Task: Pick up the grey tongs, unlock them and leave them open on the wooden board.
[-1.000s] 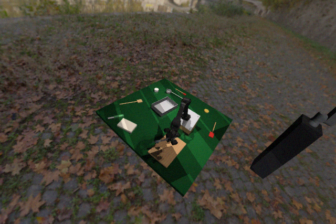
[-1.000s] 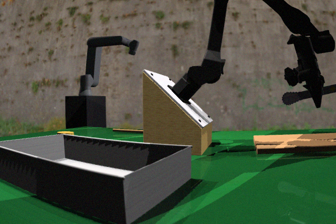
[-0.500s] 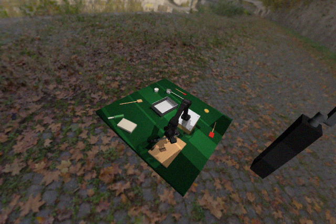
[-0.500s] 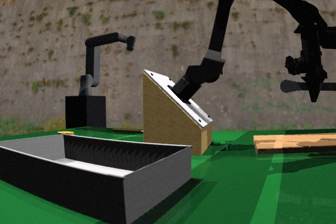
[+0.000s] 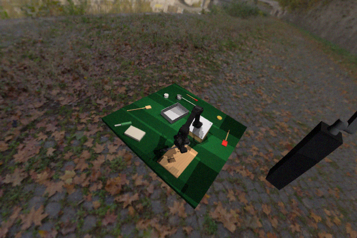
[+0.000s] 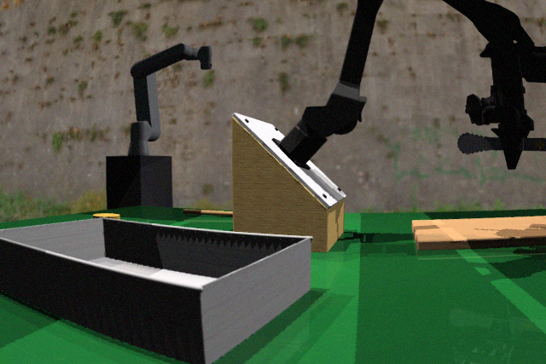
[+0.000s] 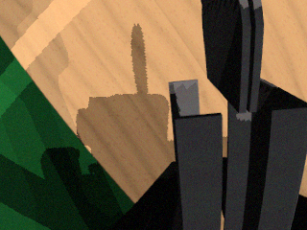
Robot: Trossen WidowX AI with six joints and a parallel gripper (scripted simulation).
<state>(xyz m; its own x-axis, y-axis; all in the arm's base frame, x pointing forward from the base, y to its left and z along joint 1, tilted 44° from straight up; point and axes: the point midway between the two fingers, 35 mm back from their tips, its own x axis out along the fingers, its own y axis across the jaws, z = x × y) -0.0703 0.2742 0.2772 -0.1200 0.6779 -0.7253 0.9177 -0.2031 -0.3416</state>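
Now: gripper tip 30 mm past the wooden board and 110 mm above it. The rest, counted from my gripper tip: beige block 450 mm ahead, 170 mm to the left, 110 mm below; then red spatula 220 mm behind, 630 mm to the right, 110 mm below; then grey roasting tin 440 mm ahead, 410 mm to the right, 90 mm below.
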